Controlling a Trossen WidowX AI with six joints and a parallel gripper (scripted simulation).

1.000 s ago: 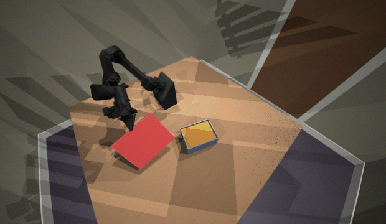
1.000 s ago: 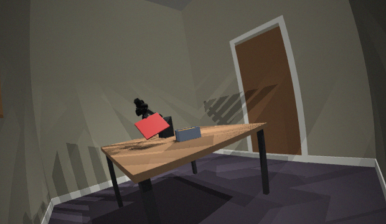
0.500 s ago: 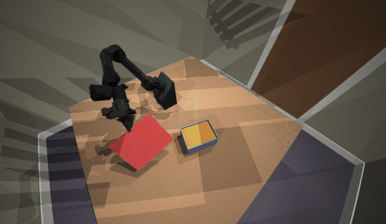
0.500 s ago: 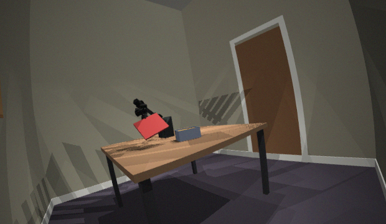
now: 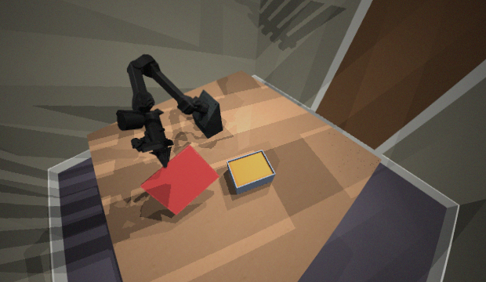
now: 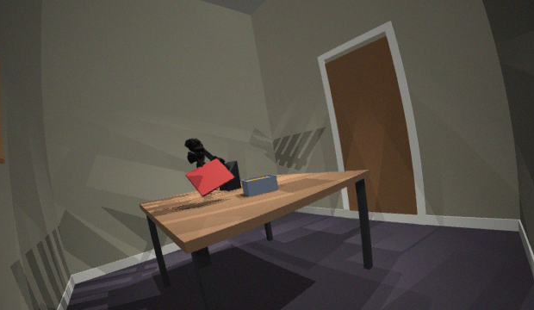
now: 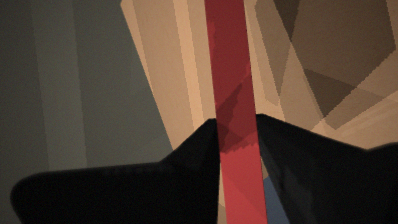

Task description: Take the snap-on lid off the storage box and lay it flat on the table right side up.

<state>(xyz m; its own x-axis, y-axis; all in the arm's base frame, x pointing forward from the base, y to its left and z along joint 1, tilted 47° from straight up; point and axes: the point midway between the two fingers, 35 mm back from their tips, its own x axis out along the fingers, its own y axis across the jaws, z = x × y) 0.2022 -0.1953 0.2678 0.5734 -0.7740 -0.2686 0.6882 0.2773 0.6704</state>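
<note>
Right now my gripper tip is 6 cm short of the red lid, 1 cm to the right of it and 6 cm above it. From my gripper tip the other things lie so: box: 20 cm ahead, 27 cm to the left, 17 cm below.
</note>
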